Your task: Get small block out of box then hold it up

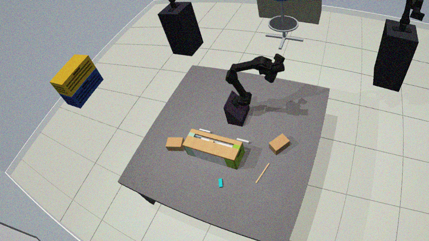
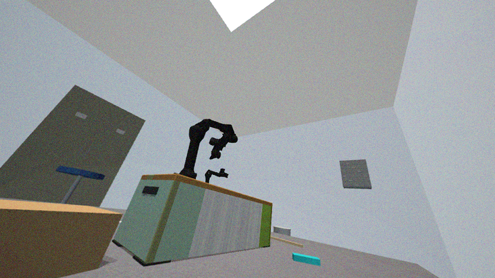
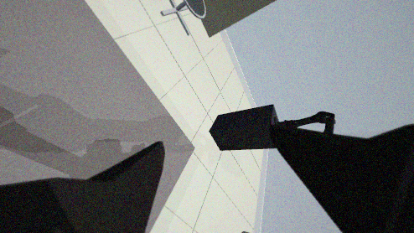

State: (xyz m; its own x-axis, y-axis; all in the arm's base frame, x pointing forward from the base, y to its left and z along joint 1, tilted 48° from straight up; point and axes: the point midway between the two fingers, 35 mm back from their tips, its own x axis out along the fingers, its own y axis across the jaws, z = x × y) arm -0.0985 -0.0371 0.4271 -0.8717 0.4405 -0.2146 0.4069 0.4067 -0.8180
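My gripper tip is 500 mm short of the tan block, 330 mm to the left of it and 330 mm above it. Also, from my gripper tip: wooden stick: 550 mm ahead, 410 mm below, 60 mm to the left; then cyan piece: 720 mm ahead, 410 mm below, 170 mm to the right.
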